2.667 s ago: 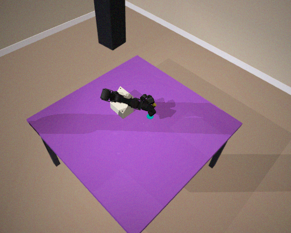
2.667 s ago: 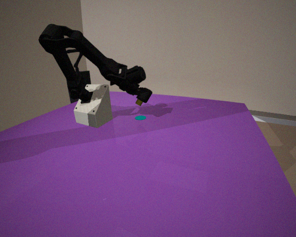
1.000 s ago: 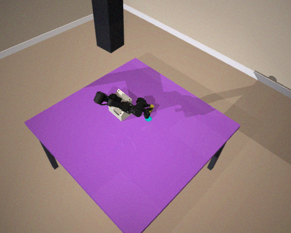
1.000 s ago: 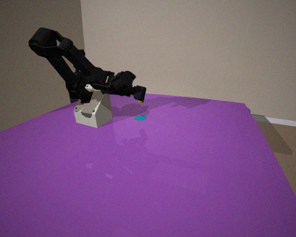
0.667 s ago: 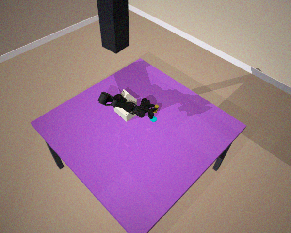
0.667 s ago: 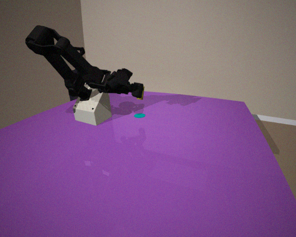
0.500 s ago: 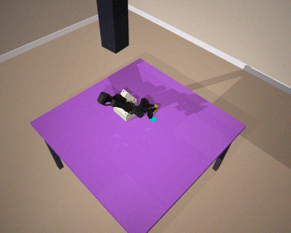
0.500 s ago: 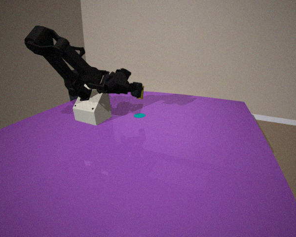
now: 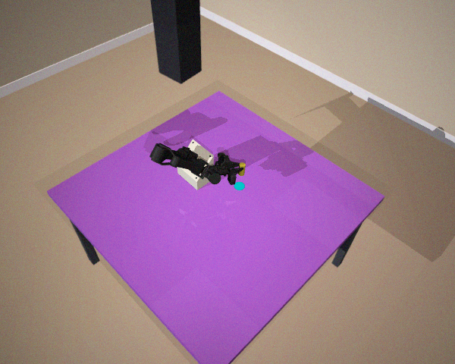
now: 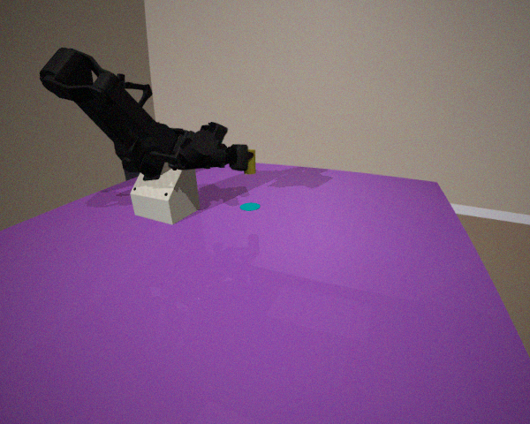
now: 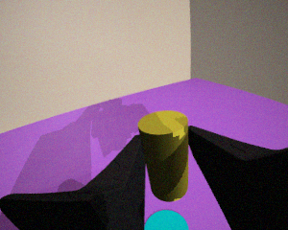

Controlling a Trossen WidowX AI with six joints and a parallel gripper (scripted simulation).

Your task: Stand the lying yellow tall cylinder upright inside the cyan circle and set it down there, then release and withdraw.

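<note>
Now: the cyan circle 160 mm below my gripper tip and 10 mm to the right of it. The rest, counted from my gripper tip: yellow tall cylinder (20 mm below).
</note>
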